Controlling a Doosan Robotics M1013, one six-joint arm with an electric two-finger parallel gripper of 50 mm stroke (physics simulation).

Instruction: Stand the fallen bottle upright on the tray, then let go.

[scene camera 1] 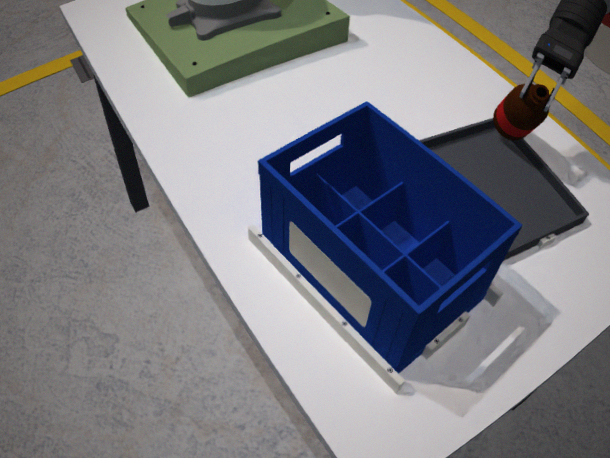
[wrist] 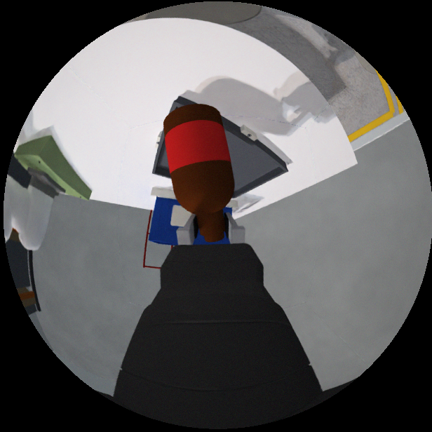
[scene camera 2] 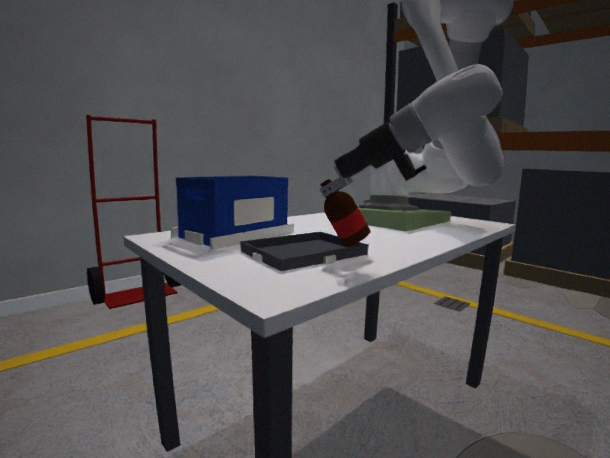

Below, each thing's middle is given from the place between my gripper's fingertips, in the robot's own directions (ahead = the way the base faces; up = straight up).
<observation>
Now: the brown bottle (scene camera 1: 514,118) 40 mm behind my hand, 30 mm to the left of it and 50 mm below it. Also, from my hand: pale strip (scene camera 1: 373,359): 100 mm ahead, 420 mm to the right, 140 mm below.
</observation>
